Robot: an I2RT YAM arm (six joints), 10 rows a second.
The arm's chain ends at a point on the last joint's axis. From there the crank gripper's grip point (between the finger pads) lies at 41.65 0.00 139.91 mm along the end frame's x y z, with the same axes.
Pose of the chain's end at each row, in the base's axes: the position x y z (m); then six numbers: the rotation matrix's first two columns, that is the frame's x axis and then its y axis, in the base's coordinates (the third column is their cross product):
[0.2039 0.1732 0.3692 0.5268 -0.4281 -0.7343 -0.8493 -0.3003 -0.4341]
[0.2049 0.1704 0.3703 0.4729 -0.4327 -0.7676 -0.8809 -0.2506 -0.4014]
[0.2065 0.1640 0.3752 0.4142 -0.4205 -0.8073 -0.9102 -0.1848 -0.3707]
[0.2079 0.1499 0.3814 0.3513 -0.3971 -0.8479 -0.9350 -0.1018 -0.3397]
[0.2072 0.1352 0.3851 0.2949 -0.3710 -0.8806 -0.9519 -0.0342 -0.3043]
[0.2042 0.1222 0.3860 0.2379 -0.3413 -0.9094 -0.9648 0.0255 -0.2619]
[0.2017 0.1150 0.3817 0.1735 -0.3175 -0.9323 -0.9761 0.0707 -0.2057]
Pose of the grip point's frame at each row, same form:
[0.2210 0.2746 0.2656 0.5268 -0.4281 -0.7343 -0.8493 -0.3003 -0.4341]
[0.2220 0.2735 0.2684 0.4729 -0.4327 -0.7676 -0.8809 -0.2506 -0.4014]
[0.2247 0.2708 0.2773 0.4142 -0.4205 -0.8073 -0.9102 -0.1848 -0.3707]
[0.2293 0.2610 0.2891 0.3513 -0.3971 -0.8479 -0.9350 -0.1018 -0.3397]
[0.2311 0.2496 0.2976 0.2949 -0.3710 -0.8806 -0.9519 -0.0342 -0.3043]
[0.2299 0.2395 0.3029 0.2379 -0.3413 -0.9094 -0.9648 0.0255 -0.2619]
[0.2273 0.2341 0.3012 0.1735 -0.3175 -0.9323 -0.9761 0.0707 -0.2057]

